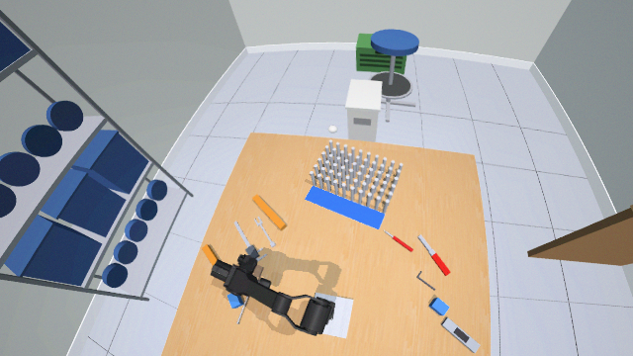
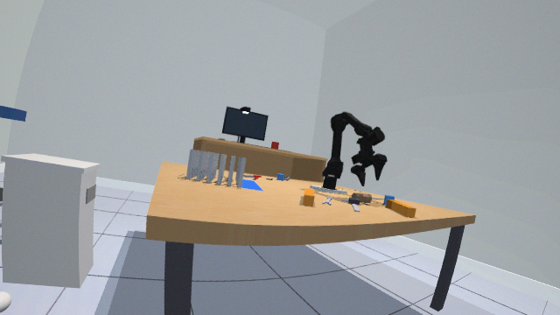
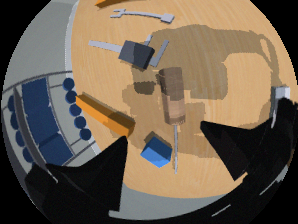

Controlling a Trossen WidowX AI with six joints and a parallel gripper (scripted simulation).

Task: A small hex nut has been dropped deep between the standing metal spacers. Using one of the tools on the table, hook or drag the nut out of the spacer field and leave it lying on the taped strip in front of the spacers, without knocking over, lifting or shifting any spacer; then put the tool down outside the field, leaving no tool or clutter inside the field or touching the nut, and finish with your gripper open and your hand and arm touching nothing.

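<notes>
Right now my gripper tip is 80 mm past the brown-handled hook tool and 70 mm above it. From my gripper tip the other things lie so: red screwdriver (560 mm to the right, 270 mm ahead, 80 mm below); then blue taped strip (400 mm ahead, 330 mm to the right, 80 mm below); then small wrench (230 mm ahead, 80 mm below, 10 mm to the left).
</notes>
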